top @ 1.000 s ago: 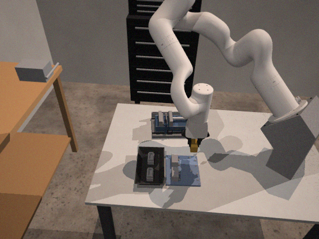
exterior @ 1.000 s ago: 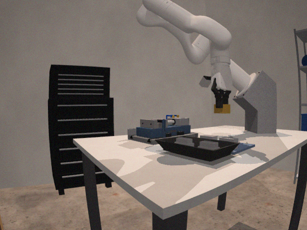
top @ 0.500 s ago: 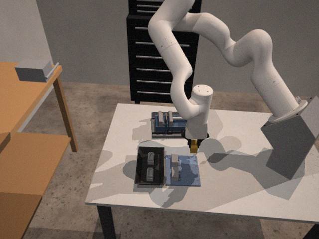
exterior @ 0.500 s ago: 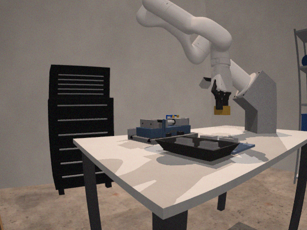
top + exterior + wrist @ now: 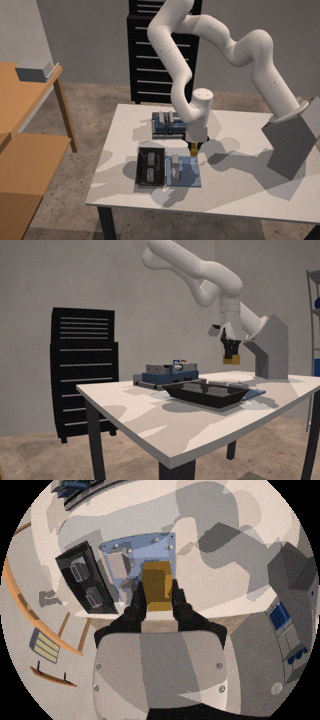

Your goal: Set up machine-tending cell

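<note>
Now: hand 120 mm above the aluminium blank, 90 mm short of it and 10 mm to the left of it. Round my hand: brass blank: 20 mm below; then blue vise: 290 mm to the right, 100 mm below, 60 mm ahead; then fixed jaw: 280 mm to the right, 160 mm ahead, 70 mm below.
</note>
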